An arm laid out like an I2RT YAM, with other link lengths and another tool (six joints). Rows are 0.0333 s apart.
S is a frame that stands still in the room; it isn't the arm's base.
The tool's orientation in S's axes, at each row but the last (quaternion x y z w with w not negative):
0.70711 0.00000 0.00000 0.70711
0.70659 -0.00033 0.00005 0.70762
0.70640 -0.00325 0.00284 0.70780
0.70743 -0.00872 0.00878 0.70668
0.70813 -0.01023 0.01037 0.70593
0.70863 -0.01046 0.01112 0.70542
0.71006 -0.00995 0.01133 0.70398
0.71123 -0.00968 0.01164 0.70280
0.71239 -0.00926 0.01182 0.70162
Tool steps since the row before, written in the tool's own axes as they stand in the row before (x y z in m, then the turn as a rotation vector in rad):
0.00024 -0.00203 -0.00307 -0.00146 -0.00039 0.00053
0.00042 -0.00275 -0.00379 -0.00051 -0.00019 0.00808
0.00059 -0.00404 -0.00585 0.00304 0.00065 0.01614
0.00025 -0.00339 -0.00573 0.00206 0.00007 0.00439
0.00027 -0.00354 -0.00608 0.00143 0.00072 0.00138
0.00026 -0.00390 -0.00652 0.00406 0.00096 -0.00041
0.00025 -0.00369 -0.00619 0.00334 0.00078 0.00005
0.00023 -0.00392 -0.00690 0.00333 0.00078 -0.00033
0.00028 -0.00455 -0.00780 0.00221 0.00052 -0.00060
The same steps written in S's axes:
0.00024 0.00307 -0.00203 -0.00146 -0.00053 -0.00039
0.00042 0.00379 -0.00276 -0.00051 -0.00808 -0.00018
0.00063 0.00584 -0.00405 0.00302 -0.01614 0.00071
0.00033 0.00573 -0.00338 0.00206 -0.00439 0.00012
0.00037 0.00609 -0.00351 0.00141 -0.00138 0.00076
0.00037 0.00654 -0.00386 0.00403 0.00041 0.00109
0.00035 0.00622 -0.00363 0.00332 -0.00005 0.00088
0.00033 0.00695 -0.00383 0.00330 0.00033 0.00088
0.00039 0.00787 -0.00442 0.00219 0.00060 0.00059

